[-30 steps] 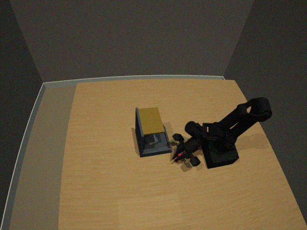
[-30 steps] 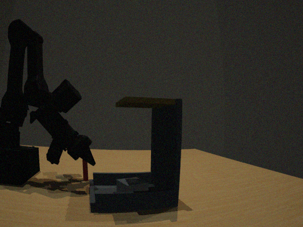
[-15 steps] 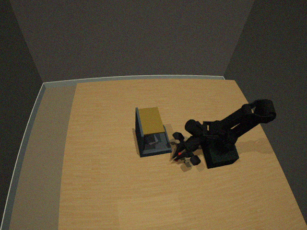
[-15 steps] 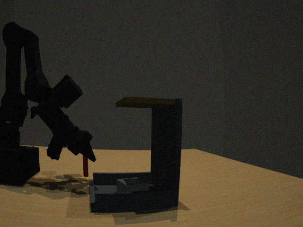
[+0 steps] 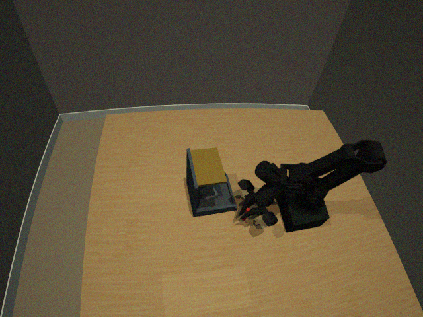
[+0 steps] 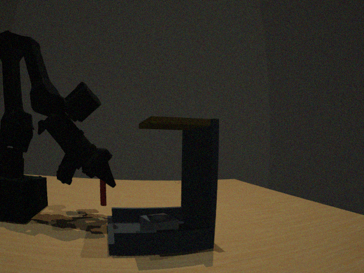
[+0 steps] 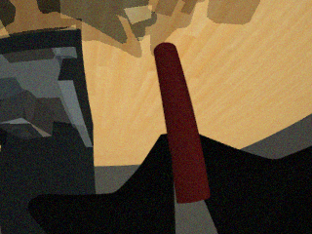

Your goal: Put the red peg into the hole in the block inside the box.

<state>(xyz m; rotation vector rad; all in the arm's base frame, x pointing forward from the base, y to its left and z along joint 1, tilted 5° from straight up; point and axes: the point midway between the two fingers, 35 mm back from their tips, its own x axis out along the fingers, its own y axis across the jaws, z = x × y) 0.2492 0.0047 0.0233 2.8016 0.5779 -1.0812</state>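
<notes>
My gripper tip is now 160 mm short of the back wall, 130 mm to the left of it and 40 mm below it. From my gripper tip the other things lie so: red peg (20 mm behind, 10 mm to the right, 10 mm below); then yellow roof (130 mm to the right, 130 mm above, 110 mm ahead).
</notes>
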